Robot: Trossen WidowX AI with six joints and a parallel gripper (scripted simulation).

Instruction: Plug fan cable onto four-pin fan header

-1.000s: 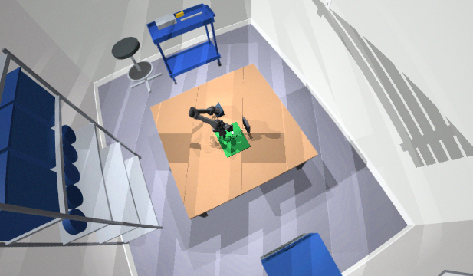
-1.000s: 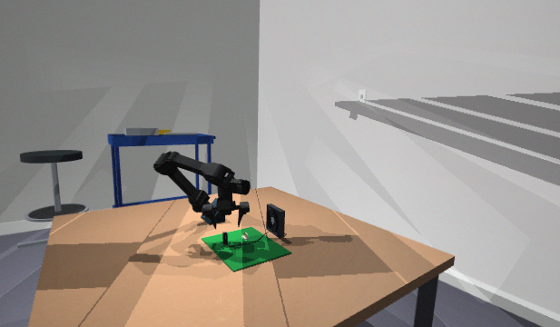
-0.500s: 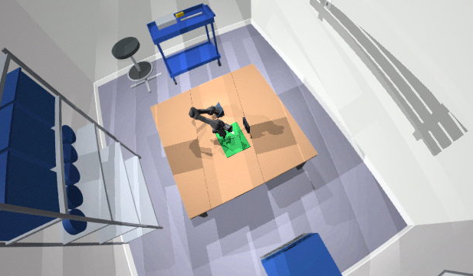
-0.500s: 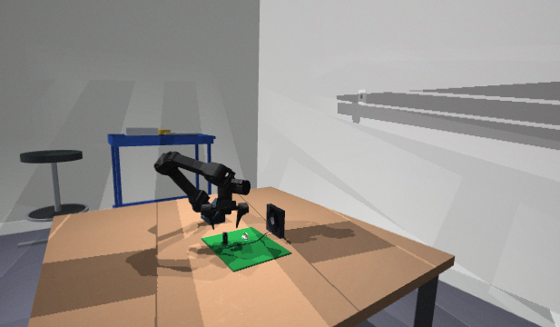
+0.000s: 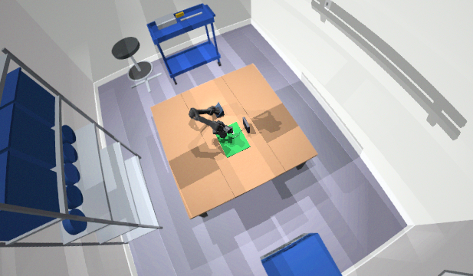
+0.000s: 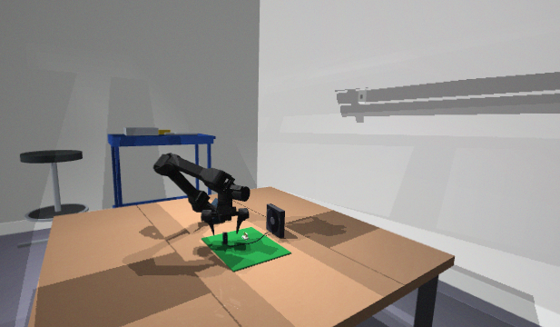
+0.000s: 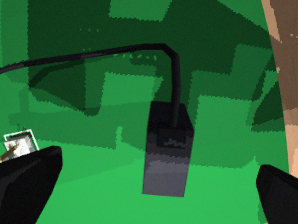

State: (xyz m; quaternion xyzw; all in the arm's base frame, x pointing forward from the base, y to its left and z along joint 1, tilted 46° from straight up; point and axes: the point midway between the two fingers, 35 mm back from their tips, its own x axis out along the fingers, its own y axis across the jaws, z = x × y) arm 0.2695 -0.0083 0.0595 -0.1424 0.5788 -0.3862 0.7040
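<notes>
Now: gripper tip 10 mm above the black fan plug. Round my gripper tip: black fan: 220 mm to the left, 20 mm ahead, 20 mm above; white four-pin fan header: 90 mm to the left, 40 mm below, 10 mm ahead; green circuit board: 60 mm ahead, 50 mm to the left, 50 mm below.
</notes>
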